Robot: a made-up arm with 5 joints. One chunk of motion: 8 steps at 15 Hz.
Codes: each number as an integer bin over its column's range. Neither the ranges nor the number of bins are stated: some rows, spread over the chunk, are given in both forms.
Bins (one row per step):
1: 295 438 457 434 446
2: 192 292 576 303 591
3: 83 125 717 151 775
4: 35 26 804 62 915
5: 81 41 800 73 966
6: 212 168 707 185 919
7: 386 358 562 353 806
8: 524 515 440 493 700
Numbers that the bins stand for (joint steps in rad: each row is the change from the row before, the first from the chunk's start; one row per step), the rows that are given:
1: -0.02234 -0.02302 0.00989 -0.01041 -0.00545
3: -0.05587 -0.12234 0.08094 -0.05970 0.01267
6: -0.03547 -0.10869 0.07820 -0.05378 0.02060
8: 0.01387 0.00142 0.00524 -0.00013 0.00854
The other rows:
2: -0.03863 -0.06934 0.04241 -0.03323 0.00254
4: -0.06346 -0.15375 0.10471 -0.07520 0.02038
5: -0.05619 -0.14899 0.10362 -0.07329 0.02318
7: -0.00795 -0.04840 0.03858 -0.02452 0.01437

